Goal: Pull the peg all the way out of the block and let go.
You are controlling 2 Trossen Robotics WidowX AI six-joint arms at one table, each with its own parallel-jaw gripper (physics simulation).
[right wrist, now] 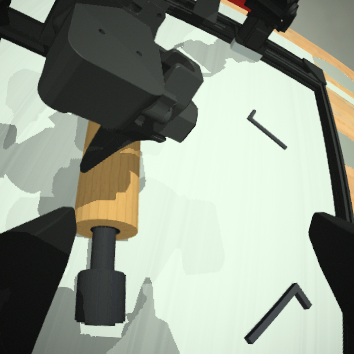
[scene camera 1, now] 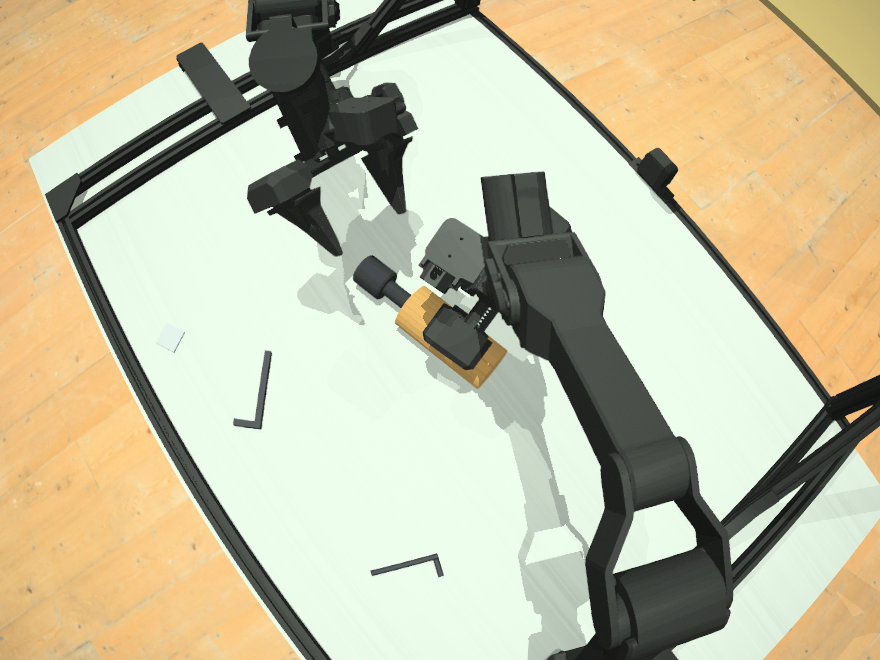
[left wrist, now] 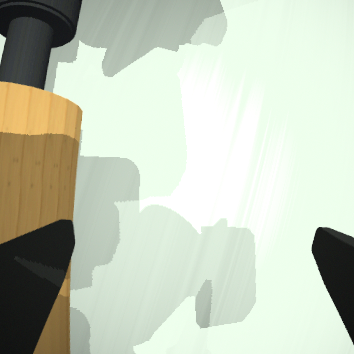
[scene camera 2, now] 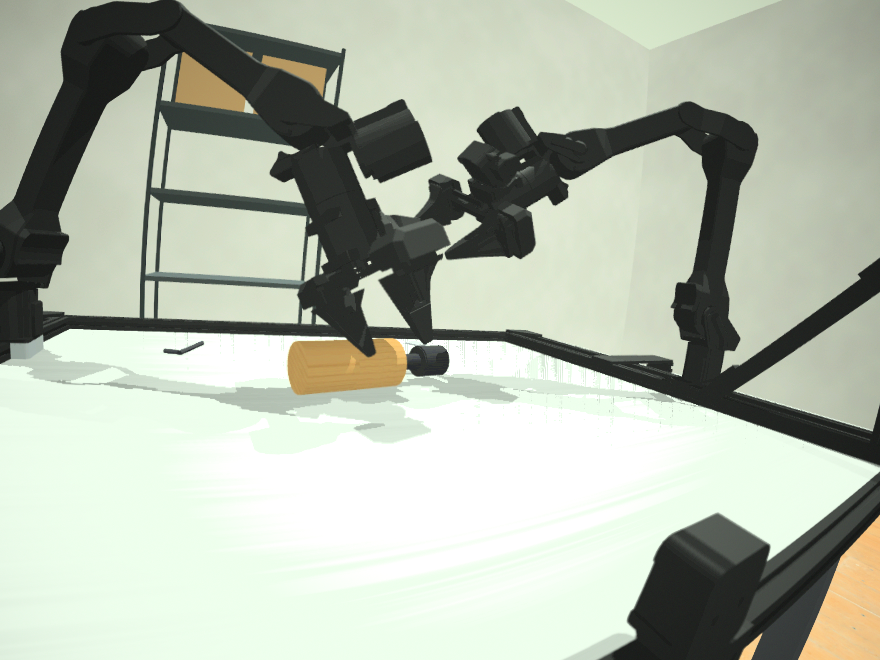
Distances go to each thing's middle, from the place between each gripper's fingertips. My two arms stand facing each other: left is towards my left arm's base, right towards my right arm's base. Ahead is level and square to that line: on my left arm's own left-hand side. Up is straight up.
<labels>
My right gripper is now 2 cm past the dark peg (scene camera 1: 372, 275), 2 cm to the right of it and 15 cm above it. From my right hand the other things lie so: wooden block (scene camera 2: 317, 366): 7 cm behind, 8 cm to the left, 14 cm below.
Now: the dark peg 100 mm ahead of my left hand, 20 mm to the right of it and 30 mm below it. The rest, counted from my left hand: wooden block 50 mm ahead, 50 mm to the left, 30 mm below.
</labels>
